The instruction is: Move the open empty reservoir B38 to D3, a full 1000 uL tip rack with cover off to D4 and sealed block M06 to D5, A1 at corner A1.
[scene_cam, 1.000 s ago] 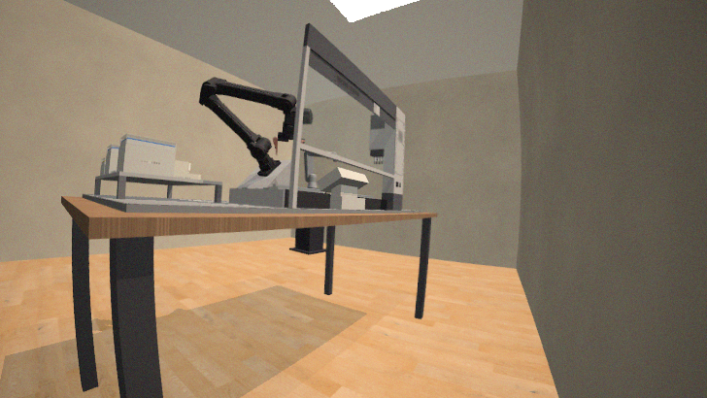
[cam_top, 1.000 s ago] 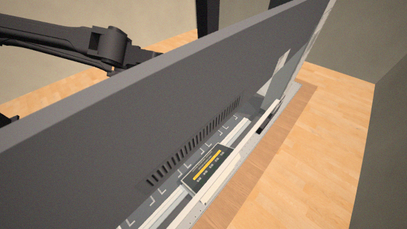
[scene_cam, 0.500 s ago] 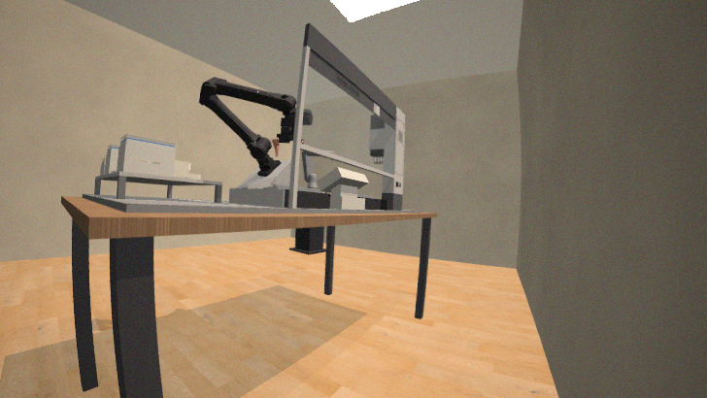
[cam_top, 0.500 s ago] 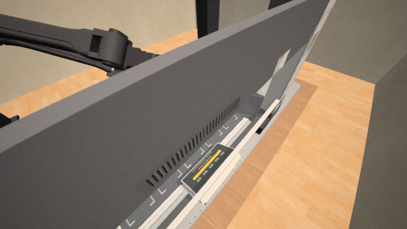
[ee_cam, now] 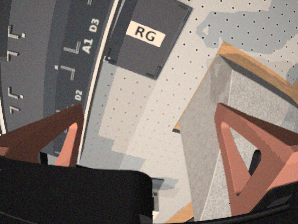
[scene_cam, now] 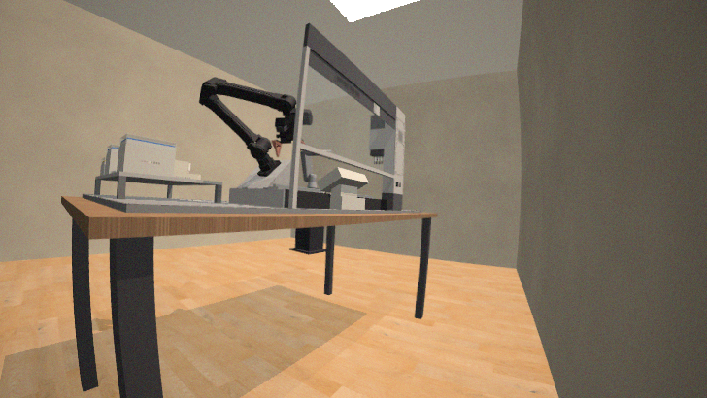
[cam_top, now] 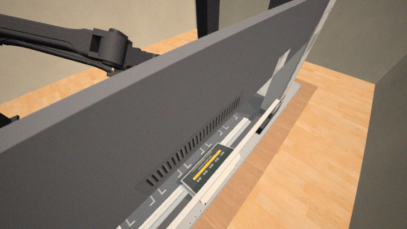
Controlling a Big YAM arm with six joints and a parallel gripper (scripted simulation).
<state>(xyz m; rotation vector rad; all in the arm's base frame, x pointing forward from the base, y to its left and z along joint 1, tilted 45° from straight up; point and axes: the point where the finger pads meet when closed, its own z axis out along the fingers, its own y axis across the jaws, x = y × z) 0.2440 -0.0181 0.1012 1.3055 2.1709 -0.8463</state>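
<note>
Now: the cream one-well reservoir 2 cm behind my hand, 45 cm to the right of it and 15 cm below it. The rest, counted from my hand: regrip nest rg: 1 cm ahead, 22 cm below; then green key: 17 cm behind, 36 cm to the left, 14 cm below; then rg label: 1 cm ahead, 22 cm below.
</note>
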